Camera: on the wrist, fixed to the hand. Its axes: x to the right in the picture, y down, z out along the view.
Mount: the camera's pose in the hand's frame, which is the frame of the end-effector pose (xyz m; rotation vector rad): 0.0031 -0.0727 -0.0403 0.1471 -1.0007 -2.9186
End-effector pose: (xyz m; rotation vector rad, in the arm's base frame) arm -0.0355 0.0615 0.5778 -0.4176 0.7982 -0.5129
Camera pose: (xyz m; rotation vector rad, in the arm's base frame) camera -0.0842 -0.0049 0.5895 1.2103 1.4138 2.3405
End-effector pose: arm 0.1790 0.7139 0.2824 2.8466 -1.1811 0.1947
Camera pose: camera 0.2288 0.7670 0.3227 -1.1982 -2.5155 0.8943
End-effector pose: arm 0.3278 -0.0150 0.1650 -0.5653 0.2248 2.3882
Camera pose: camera 0.3862 0.0302 0.1267 0.4637 -0.5488 -0.4612
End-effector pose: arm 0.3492 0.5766 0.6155 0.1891 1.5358 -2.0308
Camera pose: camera 0.2995 0.6247 0.6617 1.8505 0.1148 0.8226
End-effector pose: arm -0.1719 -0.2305 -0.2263 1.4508 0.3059 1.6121
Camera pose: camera -0.1743 -0.1730 -0.2864 0.3007 1.0080 -1.3944
